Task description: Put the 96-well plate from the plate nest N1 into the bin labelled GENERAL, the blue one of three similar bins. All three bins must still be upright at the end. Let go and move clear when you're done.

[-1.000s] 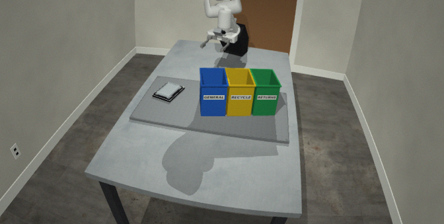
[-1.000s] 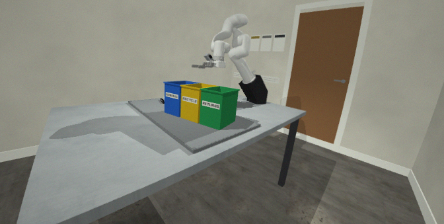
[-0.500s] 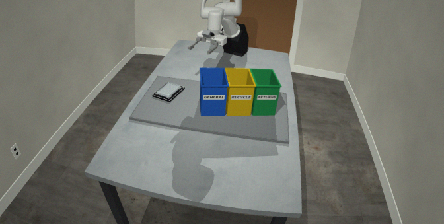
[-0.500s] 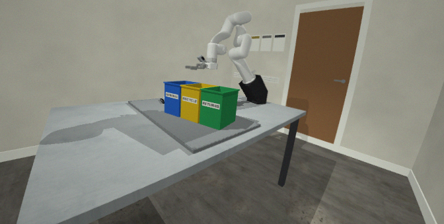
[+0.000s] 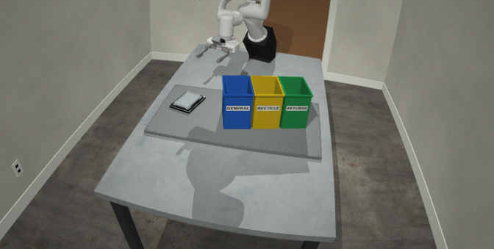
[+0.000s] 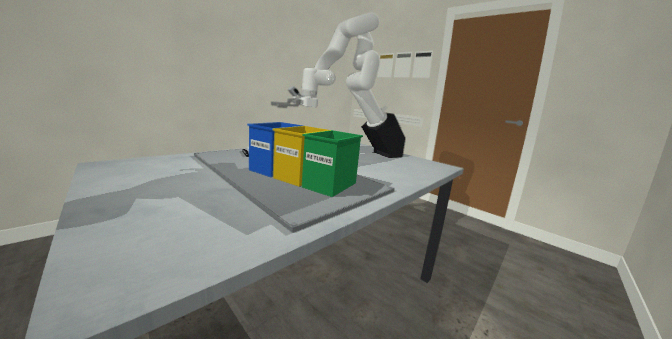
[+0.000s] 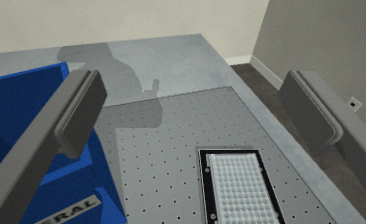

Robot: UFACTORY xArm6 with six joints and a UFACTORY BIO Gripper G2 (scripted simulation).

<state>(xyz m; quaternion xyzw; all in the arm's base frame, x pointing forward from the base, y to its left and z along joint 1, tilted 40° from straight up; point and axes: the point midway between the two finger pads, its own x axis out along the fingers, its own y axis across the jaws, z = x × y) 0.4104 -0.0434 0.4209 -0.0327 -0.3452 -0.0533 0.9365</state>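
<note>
The clear 96-well plate lies 4 cm ahead of my hand, 10 cm to the right of it and 23 cm below it. From my hand the other things lie so: black plate nest N1: 4 cm ahead, 10 cm to the right, 25 cm below; yellow recycle bin: 3 cm ahead, 29 cm to the left, 16 cm below; blue general bin: 8 cm ahead, 17 cm to the left, 16 cm below.
</note>
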